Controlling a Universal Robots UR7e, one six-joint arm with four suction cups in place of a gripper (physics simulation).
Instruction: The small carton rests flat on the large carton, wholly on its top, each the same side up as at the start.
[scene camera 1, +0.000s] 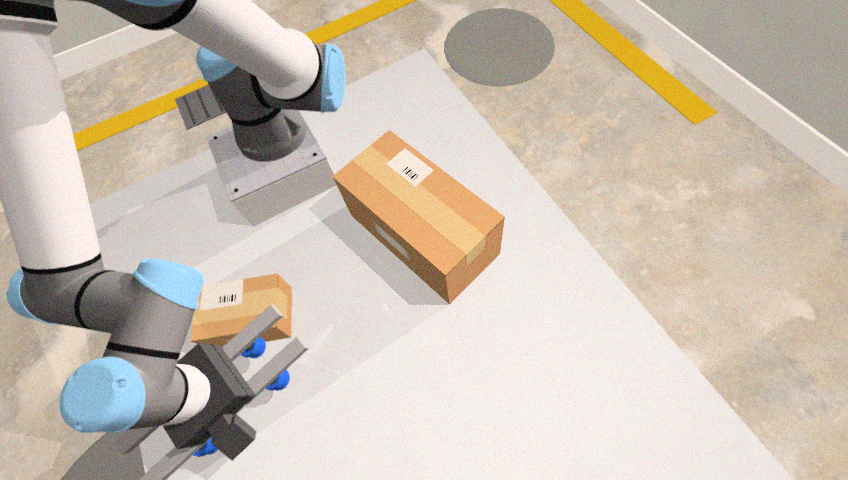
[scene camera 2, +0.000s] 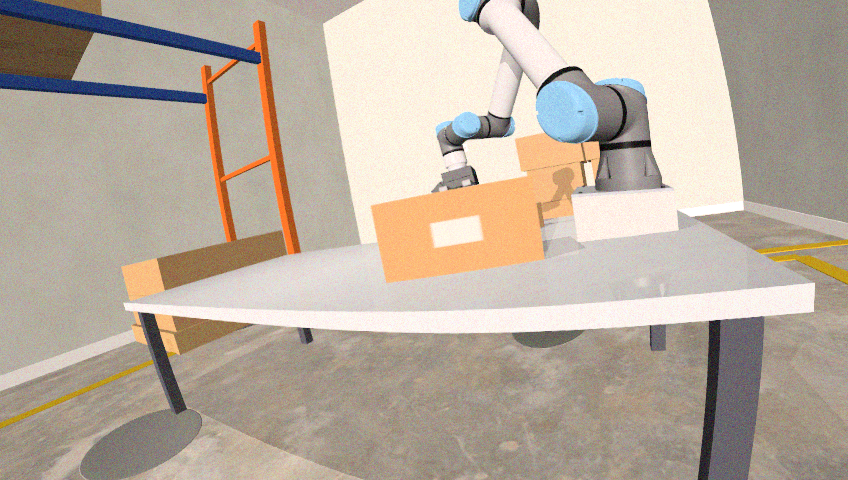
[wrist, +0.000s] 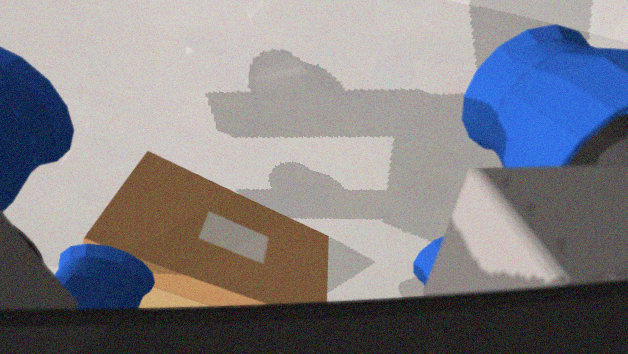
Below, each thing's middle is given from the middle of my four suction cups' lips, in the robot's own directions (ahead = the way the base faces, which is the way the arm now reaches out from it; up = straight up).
Now: suction cup 160 mm past the small carton (scene camera 1: 224, 309), 70 mm above it and 30 mm to the right of it. Round my suction cup: large carton (scene camera 1: 447, 235): 410 mm to the left, 180 mm behind, 30 mm below.
